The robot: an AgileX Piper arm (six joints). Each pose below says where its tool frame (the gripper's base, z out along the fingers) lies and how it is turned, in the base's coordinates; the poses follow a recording.
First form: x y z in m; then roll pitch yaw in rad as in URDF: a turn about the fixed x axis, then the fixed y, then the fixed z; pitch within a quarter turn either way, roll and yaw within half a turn.
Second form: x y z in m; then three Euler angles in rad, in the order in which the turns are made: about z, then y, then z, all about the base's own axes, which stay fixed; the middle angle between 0 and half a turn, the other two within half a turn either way. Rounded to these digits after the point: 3 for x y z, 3 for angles.
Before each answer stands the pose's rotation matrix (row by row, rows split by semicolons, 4 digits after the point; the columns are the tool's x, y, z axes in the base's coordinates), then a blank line. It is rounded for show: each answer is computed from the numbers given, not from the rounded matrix.
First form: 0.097, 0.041, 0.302, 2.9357, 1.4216, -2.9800
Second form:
-0.1467 -0.3570 0.9225; -0.0239 0.9336 0.3575; -0.9889 0.0304 -0.1455

0.097, 0.041, 0.302, 0.031, 1.717, 0.370
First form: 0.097, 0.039, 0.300, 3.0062, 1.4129, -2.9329
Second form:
-0.1538 -0.3357 0.9293; -0.0326 0.9417 0.3348; -0.9876 0.0212 -0.1558

0.097, 0.039, 0.300, 0.021, 1.727, 0.346
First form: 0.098, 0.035, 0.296, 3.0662, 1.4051, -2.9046
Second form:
-0.1603 -0.3063 0.9383; -0.0387 0.9518 0.3041; -0.9863 0.0124 -0.1645

0.098, 0.035, 0.296, 0.013, 1.736, 0.313
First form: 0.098, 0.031, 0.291, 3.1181, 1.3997, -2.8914
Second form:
-0.1650 -0.2699 0.9486; -0.0422 0.9629 0.2667; -0.9854 0.0040 -0.1702

0.098, 0.031, 0.291, 0.004, 1.742, 0.274
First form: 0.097, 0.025, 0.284, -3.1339, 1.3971, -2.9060
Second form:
-0.1681 -0.2260 0.9595; -0.0403 0.9741 0.2224; -0.9850 -0.0013 -0.1728

0.097, 0.025, 0.284, -0.001, 1.744, 0.228
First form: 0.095, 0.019, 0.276, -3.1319, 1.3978, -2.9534
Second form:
-0.1691 -0.1777 0.9694; -0.0322 0.9841 0.1748; -0.9851 -0.0017 -0.1721

0.095, 0.019, 0.276, -0.002, 1.744, 0.178
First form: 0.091, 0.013, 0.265, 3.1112, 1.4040, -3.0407
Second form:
-0.1652 -0.1305 0.9776; -0.0167 0.9914 0.1295; -0.9861 0.0050 -0.1659

0.091, 0.013, 0.265, 0.005, 1.738, 0.132
